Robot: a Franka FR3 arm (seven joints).
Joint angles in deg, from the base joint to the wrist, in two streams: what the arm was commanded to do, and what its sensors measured. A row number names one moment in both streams.
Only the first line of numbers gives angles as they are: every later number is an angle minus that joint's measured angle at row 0.
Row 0, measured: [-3.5, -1.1, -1.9, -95.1, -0.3, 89.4, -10.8]
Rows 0 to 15, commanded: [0.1, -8.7, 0.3, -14.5, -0.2, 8.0, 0.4]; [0.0, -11.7, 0.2, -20.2, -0.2, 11.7, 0.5]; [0.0, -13.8, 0.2, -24.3, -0.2, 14.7, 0.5]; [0.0, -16.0, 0.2, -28.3, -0.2, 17.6, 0.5]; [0.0, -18.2, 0.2, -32.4, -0.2, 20.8, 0.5]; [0.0, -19.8, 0.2, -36.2, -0.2, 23.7, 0.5]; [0.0, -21.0, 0.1, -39.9, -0.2, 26.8, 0.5]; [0.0, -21.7, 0.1, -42.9, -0.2, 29.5, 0.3]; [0.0, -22.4, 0.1, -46.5, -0.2, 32.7, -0.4]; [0.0, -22.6, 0.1, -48.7, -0.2, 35.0, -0.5]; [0.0, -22.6, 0.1, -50.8, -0.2, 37.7, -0.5]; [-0.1, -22.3, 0.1, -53.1, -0.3, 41.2, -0.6]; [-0.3, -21.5, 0.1, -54.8, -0.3, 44.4, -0.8]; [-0.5, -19.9, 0.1, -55.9, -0.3, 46.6, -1.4]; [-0.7, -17.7, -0.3, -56.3, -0.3, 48.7, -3.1]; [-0.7, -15.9, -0.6, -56.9, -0.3, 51.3, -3.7]
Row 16, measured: [0.0, -19.0, -0.2, -54.9, 0.0, 45.7, -1.2]
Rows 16 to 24, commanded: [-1.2, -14.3, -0.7, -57.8, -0.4, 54.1, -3.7]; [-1.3, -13.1, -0.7, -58.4, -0.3, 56.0, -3.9]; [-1.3, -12.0, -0.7, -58.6, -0.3, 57.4, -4.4]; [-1.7, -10.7, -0.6, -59.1, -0.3, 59.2, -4.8]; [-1.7, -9.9, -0.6, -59.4, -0.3, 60.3, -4.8]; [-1.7, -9.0, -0.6, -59.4, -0.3, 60.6, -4.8]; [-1.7, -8.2, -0.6, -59.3, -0.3, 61.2, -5.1]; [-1.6, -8.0, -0.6, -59.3, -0.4, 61.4, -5.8]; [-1.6, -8.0, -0.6, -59.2, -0.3, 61.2, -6.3]
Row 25, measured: [-0.8, -8.3, -1.0, -58.4, 0.0, 59.5, -4.5]
